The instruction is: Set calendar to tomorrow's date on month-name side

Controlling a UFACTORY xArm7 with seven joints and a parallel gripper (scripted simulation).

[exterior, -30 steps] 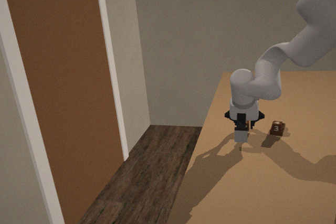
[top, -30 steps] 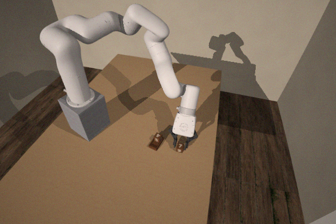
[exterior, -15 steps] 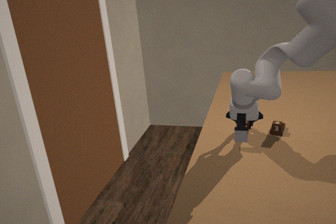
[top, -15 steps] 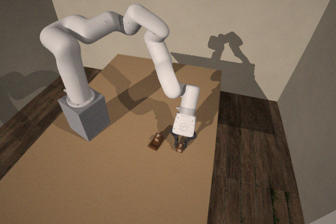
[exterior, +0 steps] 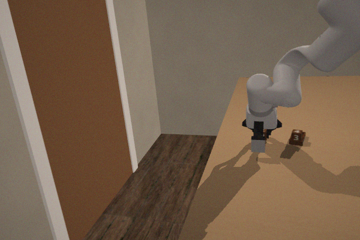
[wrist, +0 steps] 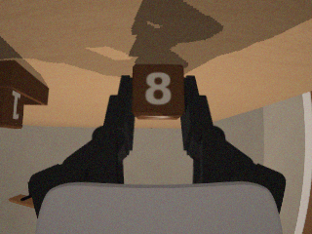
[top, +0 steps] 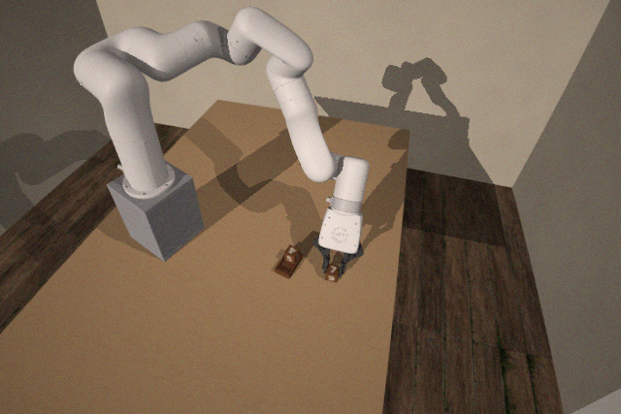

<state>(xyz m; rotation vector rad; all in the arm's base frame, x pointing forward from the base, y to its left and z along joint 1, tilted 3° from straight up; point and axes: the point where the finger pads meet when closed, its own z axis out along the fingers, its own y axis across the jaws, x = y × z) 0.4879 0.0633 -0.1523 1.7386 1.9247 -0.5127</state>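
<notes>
The brown calendar tray lies 12 cm behind my hand, 2 cm to the right of it and 2 cm below it. From my hand the other things lie so: digit cube 1 cm to the right, 1 cm below.
</notes>
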